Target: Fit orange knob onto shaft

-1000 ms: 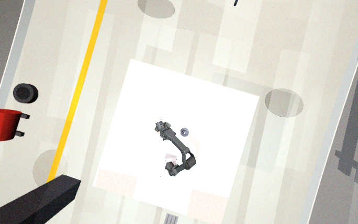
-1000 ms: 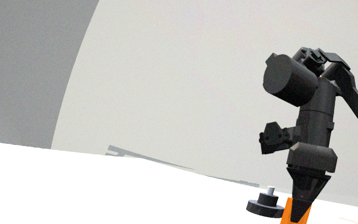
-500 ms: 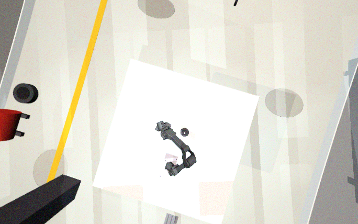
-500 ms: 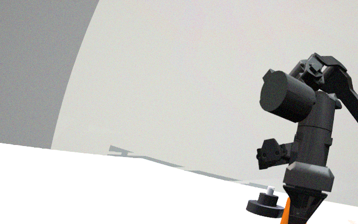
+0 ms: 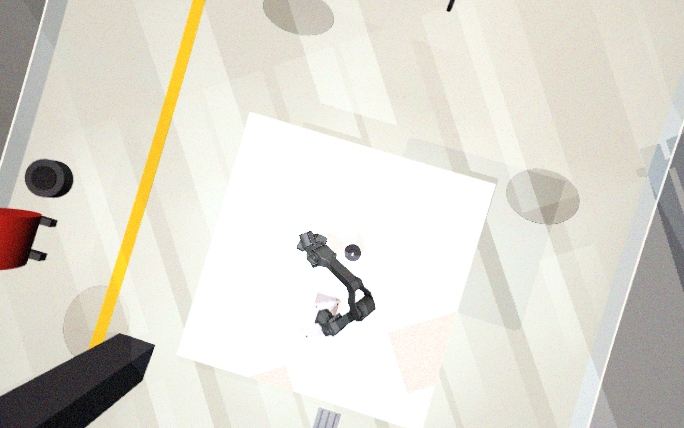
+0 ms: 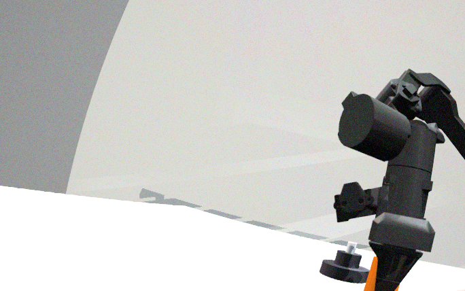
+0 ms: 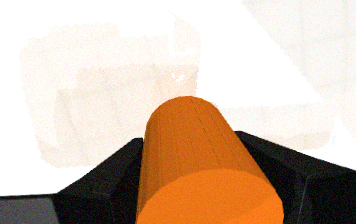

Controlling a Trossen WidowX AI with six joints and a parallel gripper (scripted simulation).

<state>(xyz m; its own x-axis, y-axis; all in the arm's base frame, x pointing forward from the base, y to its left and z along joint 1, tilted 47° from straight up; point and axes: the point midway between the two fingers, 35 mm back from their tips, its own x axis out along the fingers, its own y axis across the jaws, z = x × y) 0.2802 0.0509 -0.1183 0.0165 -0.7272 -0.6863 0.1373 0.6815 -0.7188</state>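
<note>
Right now my gripper tip is 40 mm short of the dark round pedestal, 170 mm to the left of it and 20 mm below it. From my gripper tip the other things lie so: orange knob: 30 mm above.
</note>
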